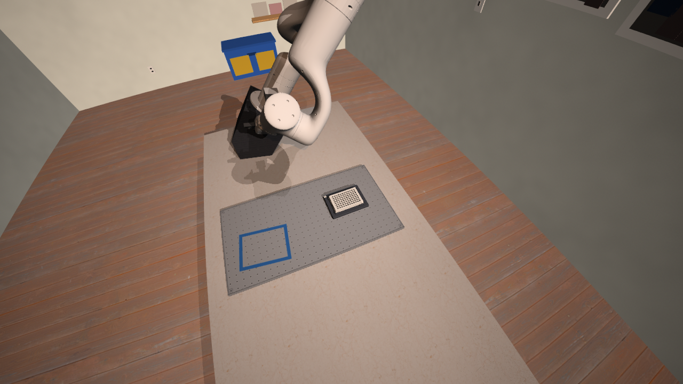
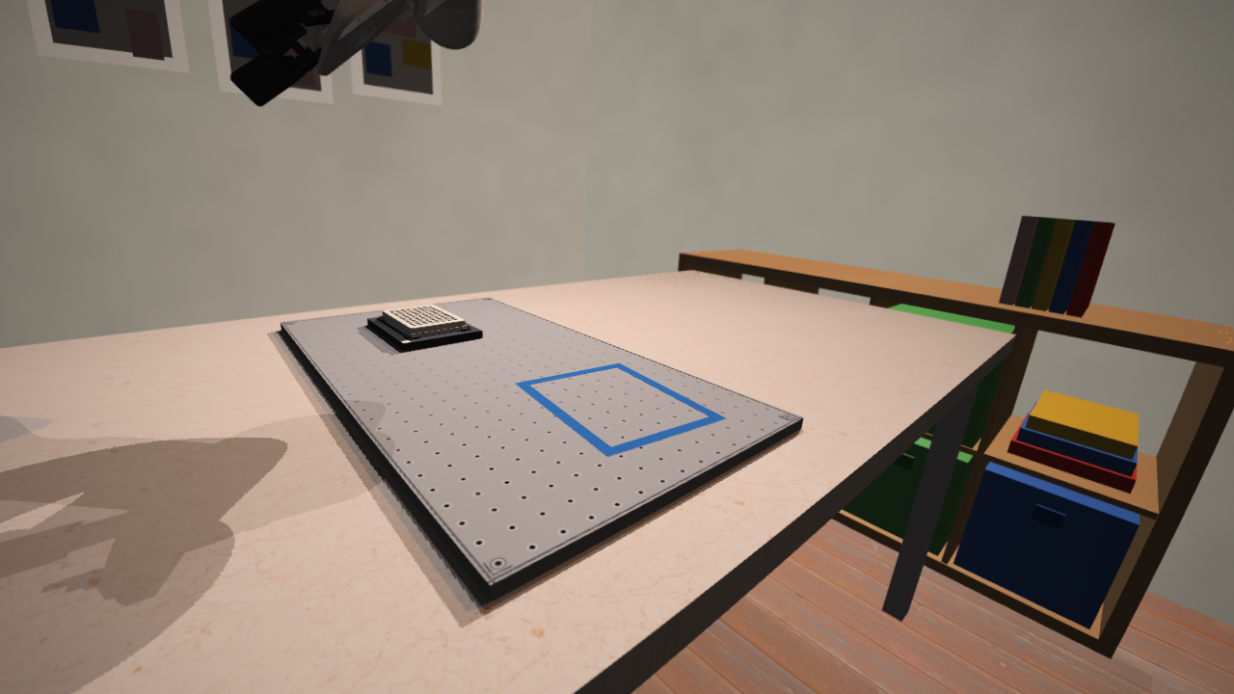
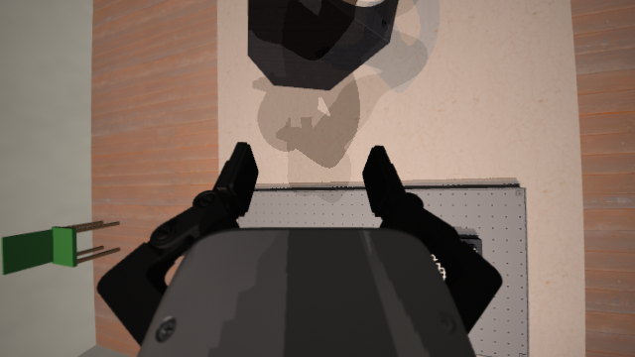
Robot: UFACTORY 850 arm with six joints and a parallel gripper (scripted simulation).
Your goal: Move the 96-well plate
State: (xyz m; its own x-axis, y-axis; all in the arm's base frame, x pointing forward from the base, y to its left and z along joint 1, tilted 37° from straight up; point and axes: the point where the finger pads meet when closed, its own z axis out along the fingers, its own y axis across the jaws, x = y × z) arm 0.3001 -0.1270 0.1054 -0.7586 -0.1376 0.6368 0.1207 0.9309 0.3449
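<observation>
The white 96-well plate is 210 mm ahead of my hand, 210 mm to the left of it and 300 mm below it. From my hand the other things lie so: black plate nest N1: 210 mm ahead, 210 mm to the left, 310 mm below.
</observation>
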